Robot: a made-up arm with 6 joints.
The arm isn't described. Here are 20 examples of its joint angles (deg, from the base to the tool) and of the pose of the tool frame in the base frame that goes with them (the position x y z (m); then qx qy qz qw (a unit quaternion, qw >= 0)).
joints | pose
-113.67 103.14 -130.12 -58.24 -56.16 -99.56 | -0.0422 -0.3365 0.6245 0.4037 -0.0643 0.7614 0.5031
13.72 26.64 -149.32 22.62 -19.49 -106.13 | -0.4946 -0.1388 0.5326 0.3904 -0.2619 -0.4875 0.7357
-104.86 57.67 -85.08 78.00 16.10 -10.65 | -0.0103 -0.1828 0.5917 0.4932 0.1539 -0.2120 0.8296
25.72 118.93 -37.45 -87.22 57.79 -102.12 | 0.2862 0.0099 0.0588 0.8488 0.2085 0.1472 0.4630
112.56 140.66 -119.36 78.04 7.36 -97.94 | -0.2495 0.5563 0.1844 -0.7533 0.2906 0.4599 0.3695
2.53 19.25 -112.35 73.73 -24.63 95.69 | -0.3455 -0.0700 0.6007 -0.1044 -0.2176 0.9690 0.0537
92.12 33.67 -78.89 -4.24 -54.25 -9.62 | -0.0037 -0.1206 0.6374 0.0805 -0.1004 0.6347 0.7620
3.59 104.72 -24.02 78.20 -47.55 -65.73 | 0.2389 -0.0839 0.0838 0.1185 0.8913 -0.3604 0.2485
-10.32 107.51 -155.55 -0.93 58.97 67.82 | 0.3789 -0.0709 0.5687 0.4693 0.5757 0.3151 0.5908
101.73 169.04 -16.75 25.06 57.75 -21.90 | -0.0458 -0.0197 0.0389 0.3596 -0.4388 0.5277 0.6322
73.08 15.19 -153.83 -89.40 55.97 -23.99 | -0.0466 -0.5416 0.4010 0.3698 0.4403 -0.0736 0.8149
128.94 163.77 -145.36 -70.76 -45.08 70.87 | -0.4631 0.4278 0.1355 -0.6801 0.0770 0.7284 0.0324
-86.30 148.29 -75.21 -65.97 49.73 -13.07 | -0.0711 -0.3740 -0.0699 -0.1313 -0.9168 0.0524 0.3734
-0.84 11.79 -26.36 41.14 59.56 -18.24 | 0.0326 0.0769 0.2541 -0.0954 0.8438 0.2793 0.4482
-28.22 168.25 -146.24 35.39 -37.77 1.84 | 0.5460 -0.3480 0.1232 0.4202 0.4476 -0.0894 0.7843
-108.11 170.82 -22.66 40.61 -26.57 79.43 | -0.0531 -0.0344 -0.1421 -0.8932 0.3258 0.1621 0.2641
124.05 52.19 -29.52 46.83 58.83 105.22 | -0.1407 0.0562 0.2236 -0.0130 -0.9259 0.0528 0.3738
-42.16 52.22 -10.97 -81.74 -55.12 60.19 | 0.1682 -0.0027 0.2179 -0.0675 0.7855 0.1041 0.6063
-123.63 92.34 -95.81 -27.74 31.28 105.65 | -0.2515 -0.3187 0.4172 0.7775 -0.2446 -0.2983 0.4966
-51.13 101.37 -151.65 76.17 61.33 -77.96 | 0.2622 -0.1400 0.6369 -0.2738 0.5363 -0.2173 0.7682
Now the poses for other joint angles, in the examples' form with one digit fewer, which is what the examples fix.
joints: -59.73 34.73 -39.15 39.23 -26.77 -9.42
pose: 0.028 -0.126 0.442 0.426 0.271 -0.313 0.804
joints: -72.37 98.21 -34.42 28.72 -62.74 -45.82
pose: 0.048 -0.345 0.213 0.384 0.589 -0.642 0.306
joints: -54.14 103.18 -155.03 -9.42 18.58 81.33
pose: 0.183 -0.265 0.684 0.398 0.174 0.132 0.891
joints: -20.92 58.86 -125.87 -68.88 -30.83 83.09
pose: -0.025 0.079 0.736 -0.217 0.127 -0.018 0.968
